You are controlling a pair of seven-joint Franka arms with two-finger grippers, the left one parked.
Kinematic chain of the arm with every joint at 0, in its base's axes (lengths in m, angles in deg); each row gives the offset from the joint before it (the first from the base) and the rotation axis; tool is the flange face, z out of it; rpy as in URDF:
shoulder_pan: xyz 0 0 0.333 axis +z
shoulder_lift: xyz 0 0 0 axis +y
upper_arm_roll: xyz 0 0 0.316 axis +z
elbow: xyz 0.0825 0 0 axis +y
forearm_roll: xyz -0.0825 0 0.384 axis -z
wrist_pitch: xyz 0 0 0 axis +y
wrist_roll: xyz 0.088 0 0 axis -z
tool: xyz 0 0 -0.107 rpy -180 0 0
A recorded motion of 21 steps. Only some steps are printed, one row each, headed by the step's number.
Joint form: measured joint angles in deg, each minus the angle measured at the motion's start. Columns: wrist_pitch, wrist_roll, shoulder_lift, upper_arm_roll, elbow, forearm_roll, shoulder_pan.
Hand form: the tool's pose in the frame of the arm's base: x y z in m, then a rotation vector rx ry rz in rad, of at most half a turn. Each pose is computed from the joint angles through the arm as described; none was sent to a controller.
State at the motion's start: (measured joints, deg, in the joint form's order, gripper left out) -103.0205 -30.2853 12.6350 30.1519 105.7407 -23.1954 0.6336
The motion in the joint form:
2: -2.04 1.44 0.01 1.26 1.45 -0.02 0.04
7: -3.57 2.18 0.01 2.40 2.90 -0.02 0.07
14: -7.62 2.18 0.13 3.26 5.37 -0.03 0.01
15: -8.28 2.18 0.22 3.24 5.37 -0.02 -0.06
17: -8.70 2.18 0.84 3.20 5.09 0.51 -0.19
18: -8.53 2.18 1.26 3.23 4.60 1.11 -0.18
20: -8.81 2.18 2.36 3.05 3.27 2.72 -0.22
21: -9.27 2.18 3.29 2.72 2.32 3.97 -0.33
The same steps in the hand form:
2: 0.4849 0.3245 0.4051 -2.3672 -1.1617 0.3290
7: 0.4762 0.3323 0.3967 -2.3714 -1.1607 0.3363
14: 0.4708 0.3362 0.3815 -2.3854 -1.1543 0.3063
15: 0.4729 0.3357 0.3813 -2.3893 -1.1495 0.2925
17: 0.4766 0.3343 0.3783 -2.3934 -1.1492 0.2879
18: 0.4787 0.3348 0.3781 -2.3941 -1.1587 0.2889
20: 0.4876 0.3335 0.3781 -2.4039 -1.1748 0.2724
21: 0.4963 0.3301 0.3767 -2.4156 -1.1799 0.2565

